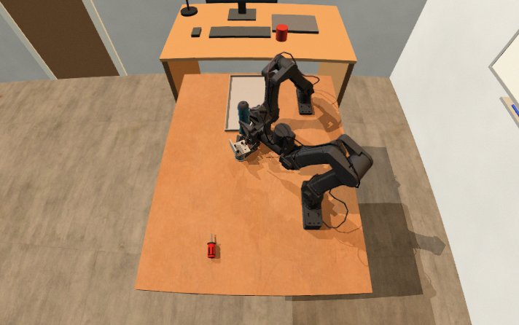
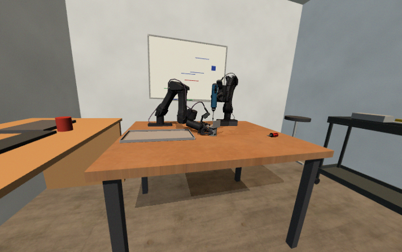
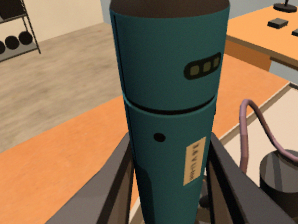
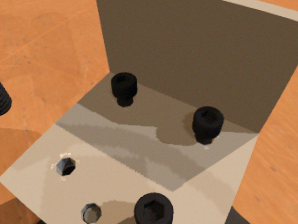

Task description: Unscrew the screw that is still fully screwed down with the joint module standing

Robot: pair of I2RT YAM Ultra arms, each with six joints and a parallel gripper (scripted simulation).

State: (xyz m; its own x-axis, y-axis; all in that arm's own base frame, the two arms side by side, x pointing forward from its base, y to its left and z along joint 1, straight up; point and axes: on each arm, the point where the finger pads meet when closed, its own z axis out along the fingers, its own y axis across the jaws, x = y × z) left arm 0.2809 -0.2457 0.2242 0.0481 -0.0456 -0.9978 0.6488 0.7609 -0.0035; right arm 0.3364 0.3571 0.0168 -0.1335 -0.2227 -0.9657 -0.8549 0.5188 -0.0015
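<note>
Right now my right hand is 5 cm below the l-shaped bracket. From my right hand the other things lie so: small red screwdriver: 43 cm to the left, 8 cm ahead, 1 cm below; grey bit: 11 cm above, 3 cm behind, 1 cm to the left; grey tray: 36 cm to the right, 2 cm below.
</note>
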